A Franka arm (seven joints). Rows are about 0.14 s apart.
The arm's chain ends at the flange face. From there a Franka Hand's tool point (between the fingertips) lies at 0.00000 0.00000 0.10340 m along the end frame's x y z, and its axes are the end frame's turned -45 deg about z.
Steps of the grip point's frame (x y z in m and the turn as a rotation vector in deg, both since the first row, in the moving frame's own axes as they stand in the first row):
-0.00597 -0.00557 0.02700 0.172 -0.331 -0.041
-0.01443 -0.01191 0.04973 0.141 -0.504 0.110
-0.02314 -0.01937 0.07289 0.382 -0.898 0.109
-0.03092 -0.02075 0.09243 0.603 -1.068 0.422
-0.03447 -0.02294 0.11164 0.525 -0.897 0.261
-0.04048 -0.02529 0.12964 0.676 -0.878 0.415
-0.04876 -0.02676 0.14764 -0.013 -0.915 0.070
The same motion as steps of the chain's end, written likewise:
-0.00752 0.00008 0.02700 -0.112 -0.356 -0.041
-0.01780 0.00132 0.04973 -0.257 -0.456 0.110
-0.02843 0.00201 0.07290 -0.365 -0.905 0.109
-0.03440 0.00661 0.09245 -0.329 -1.182 0.422
-0.03878 0.00768 0.11166 -0.263 -1.006 0.261
-0.04452 0.01049 0.12966 -0.143 -1.099 0.415
-0.05225 0.01437 0.14765 -0.656 -0.638 0.070

